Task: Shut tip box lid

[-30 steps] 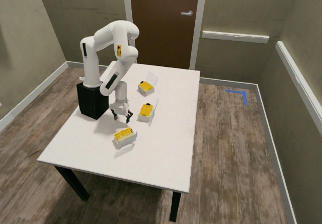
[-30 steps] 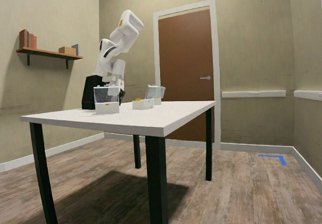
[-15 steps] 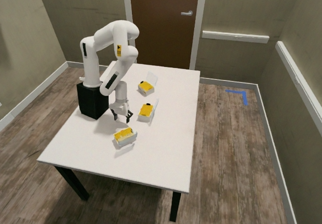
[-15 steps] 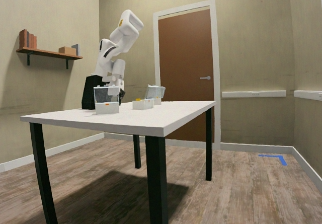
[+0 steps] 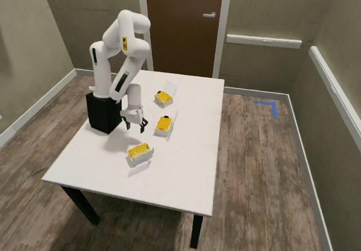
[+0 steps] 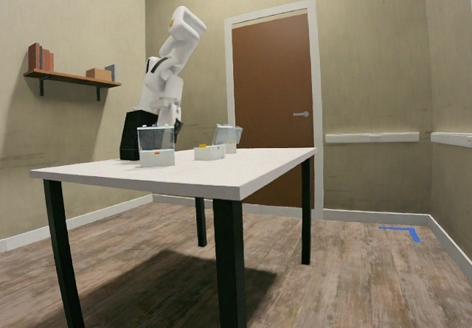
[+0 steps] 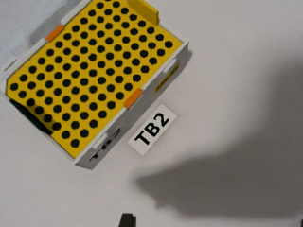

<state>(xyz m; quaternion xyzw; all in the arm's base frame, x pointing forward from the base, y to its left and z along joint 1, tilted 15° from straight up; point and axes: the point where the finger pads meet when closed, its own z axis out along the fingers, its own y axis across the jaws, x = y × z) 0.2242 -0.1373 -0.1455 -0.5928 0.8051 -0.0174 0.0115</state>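
Right now my hand is 190 mm to the left of the tip box lid, 80 mm short of it and 10 mm below it.
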